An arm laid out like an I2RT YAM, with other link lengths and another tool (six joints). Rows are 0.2 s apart.
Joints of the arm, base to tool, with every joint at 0 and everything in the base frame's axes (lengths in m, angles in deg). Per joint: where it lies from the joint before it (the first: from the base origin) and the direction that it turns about. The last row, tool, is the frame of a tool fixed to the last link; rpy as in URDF.
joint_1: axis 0 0 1 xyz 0.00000 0.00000 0.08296
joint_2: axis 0 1 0 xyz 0.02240 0.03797 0.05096
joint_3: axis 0 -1 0 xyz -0.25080 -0.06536 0.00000
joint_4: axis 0 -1 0 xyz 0.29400 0.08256 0.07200
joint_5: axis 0 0 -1 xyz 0.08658 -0.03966 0.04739
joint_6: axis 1 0 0 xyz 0.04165 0.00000 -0.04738
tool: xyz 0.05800 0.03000 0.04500 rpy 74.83 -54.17 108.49
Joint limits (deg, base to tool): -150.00..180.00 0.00..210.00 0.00..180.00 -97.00..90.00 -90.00..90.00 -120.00..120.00
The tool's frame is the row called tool.
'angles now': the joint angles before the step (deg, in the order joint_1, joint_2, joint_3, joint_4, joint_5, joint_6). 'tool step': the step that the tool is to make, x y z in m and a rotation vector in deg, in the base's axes. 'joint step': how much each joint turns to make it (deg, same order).
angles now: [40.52 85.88 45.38 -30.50 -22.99 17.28]
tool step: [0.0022 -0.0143 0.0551 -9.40 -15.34 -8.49]
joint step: [4.02 -11.58 1.22 -6.65 20.74 5.15]
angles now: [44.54 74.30 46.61 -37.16 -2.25 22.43]
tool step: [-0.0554 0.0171 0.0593 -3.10 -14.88 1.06]
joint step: [14.08 -10.21 1.00 -4.92 18.12 4.95]
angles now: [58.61 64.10 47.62 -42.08 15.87 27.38]
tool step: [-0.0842 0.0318 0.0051 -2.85 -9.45 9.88]
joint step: [18.34 -1.06 -1.09 0.12 12.77 2.20]
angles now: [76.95 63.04 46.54 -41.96 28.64 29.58]
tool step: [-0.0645 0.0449 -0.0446 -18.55 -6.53 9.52]
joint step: [13.05 19.10 11.21 -9.70 9.20 -0.22]
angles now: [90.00 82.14 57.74 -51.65 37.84 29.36]
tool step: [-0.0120 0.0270 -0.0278 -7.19 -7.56 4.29]
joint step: [2.63 10.38 5.01 0.74 6.90 -4.15]
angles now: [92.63 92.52 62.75 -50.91 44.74 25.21]
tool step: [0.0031 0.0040 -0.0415 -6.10 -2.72 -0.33]
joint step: [0.00 7.53 0.89 0.34 2.46 0.09]
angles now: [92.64 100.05 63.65 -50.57 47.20 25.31]
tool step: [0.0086 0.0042 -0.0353 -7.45 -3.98 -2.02]
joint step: [-0.38 9.66 4.95 -4.92 3.60 2.67]
